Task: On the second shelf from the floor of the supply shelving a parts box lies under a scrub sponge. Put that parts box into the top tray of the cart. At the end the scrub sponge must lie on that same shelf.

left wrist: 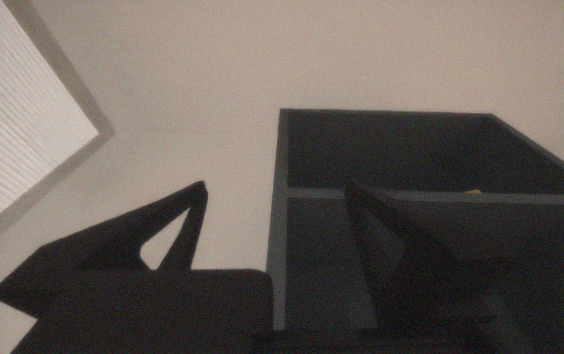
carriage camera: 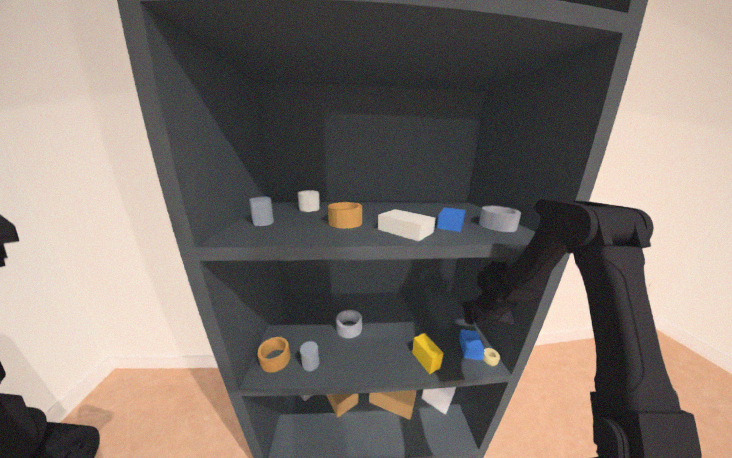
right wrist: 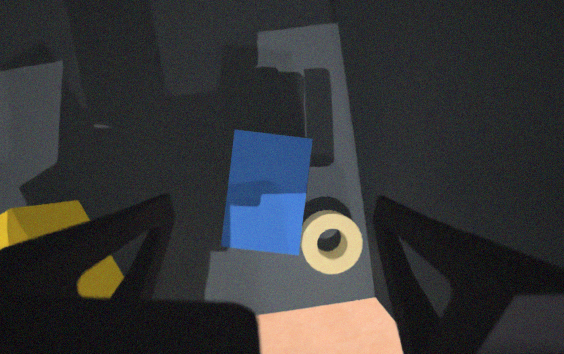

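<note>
A yellow block, which looks like the scrub sponge, stands on the second shelf, left of a blue box. The blue box looks like the parts box; no sponge lies on it. My right gripper is open and empty. It is inside that shelf bay, above the blue box, which shows between its fingers in the right wrist view. My left gripper is open and empty, outside the shelving. The cart does not show.
A cream ring stands close against the blue box's right side. An orange ring, a grey cylinder and a grey ring stand farther left. The upper shelf board bears several things. Tan boxes show below.
</note>
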